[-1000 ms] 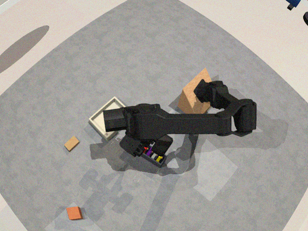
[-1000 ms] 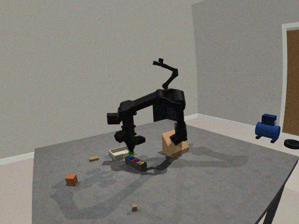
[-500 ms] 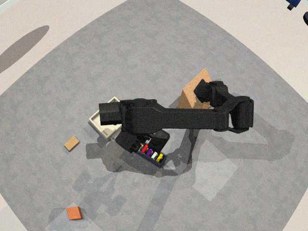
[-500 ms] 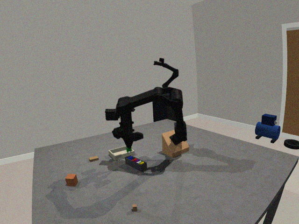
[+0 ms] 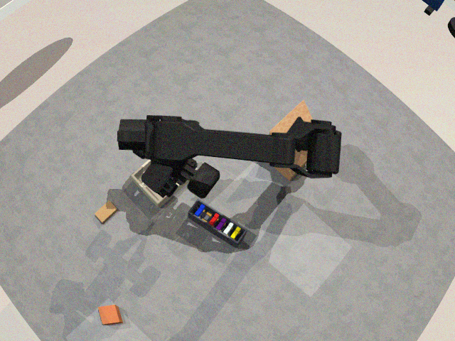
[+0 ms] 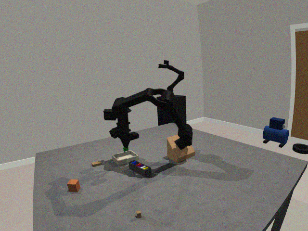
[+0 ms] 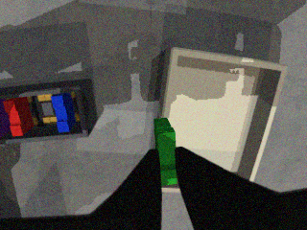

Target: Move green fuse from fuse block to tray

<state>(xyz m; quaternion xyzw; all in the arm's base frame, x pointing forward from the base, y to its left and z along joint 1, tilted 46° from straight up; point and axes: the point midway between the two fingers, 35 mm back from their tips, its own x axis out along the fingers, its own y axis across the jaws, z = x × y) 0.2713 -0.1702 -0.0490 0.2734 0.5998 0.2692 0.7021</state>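
My gripper tip is 7 cm to the right of the blue fuse, 7 cm above it and 1 cm short of it. Also, from my gripper tip: green fuse (1 cm below); then red fuse (11 cm to the left, 7 cm below); then flat tan block (15 cm ahead, 11 cm to the right, 9 cm below).
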